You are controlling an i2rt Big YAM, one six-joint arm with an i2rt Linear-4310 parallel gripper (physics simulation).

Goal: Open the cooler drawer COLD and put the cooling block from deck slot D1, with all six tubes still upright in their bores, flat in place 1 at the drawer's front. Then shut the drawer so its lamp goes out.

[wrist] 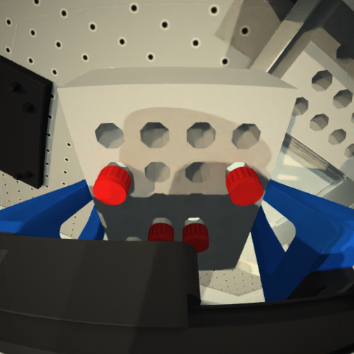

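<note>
My gripper (177, 177) is shut on the cooling block, with one blue finger at its left side and one at its right. The pale grey block (180, 104) fills the middle of the wrist view, its far part lit and its near part in dark shadow. Red-capped tubes stand in its bores: a left one (112, 185), a right one (244, 186) and two nearer ones (161, 232) (195, 236). They look upright relative to the block. The other tubes are hidden by the dark gripper body. The block's underside is hidden. I cannot make out the drawer or its lamp.
A perforated pale deck (107, 55) lies beyond and below the block. A black plate with bolts (20, 125) is at the left. At the right are another pale block with empty bores (331, 119), a grey bar (282, 37) and a pale, glassy-looking rimmed part (312, 167).
</note>
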